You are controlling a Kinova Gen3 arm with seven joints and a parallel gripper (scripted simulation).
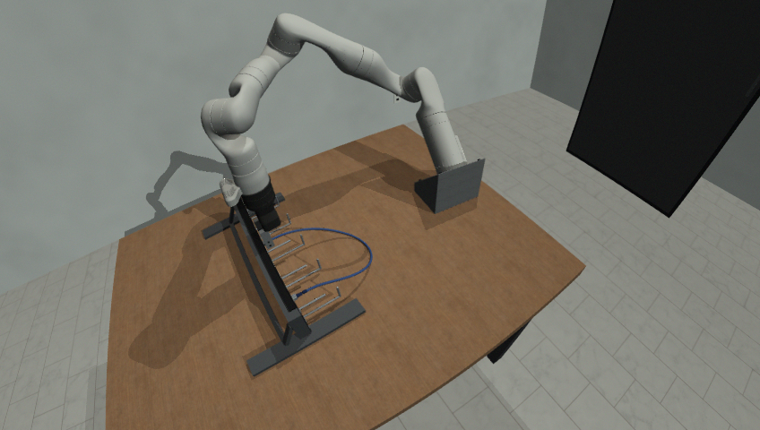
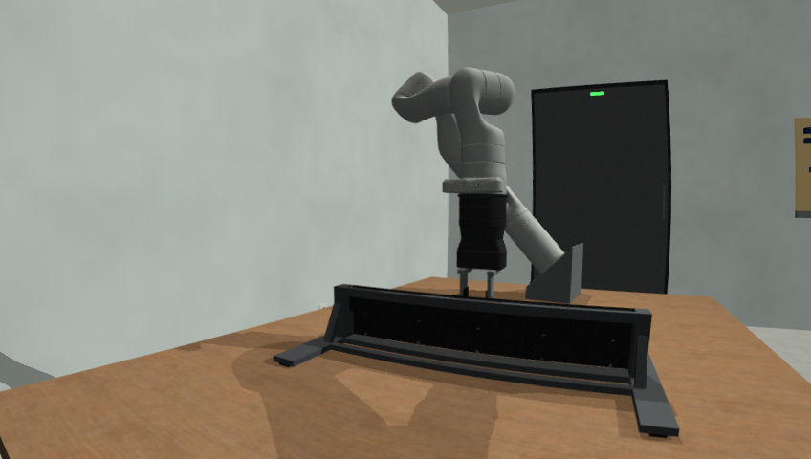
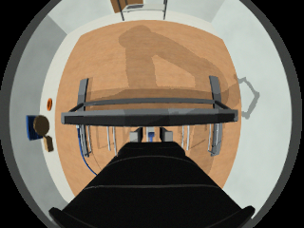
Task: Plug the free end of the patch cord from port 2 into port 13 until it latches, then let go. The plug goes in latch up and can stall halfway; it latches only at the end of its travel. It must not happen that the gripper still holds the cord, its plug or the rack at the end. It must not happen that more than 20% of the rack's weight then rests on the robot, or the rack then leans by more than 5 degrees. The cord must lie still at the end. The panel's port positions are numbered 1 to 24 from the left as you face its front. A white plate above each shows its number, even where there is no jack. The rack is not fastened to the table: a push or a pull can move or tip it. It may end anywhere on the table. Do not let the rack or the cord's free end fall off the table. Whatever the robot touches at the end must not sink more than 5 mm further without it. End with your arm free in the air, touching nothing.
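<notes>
Now: hand 1 cm short of the pale plug and 1 cm above it.
</notes>
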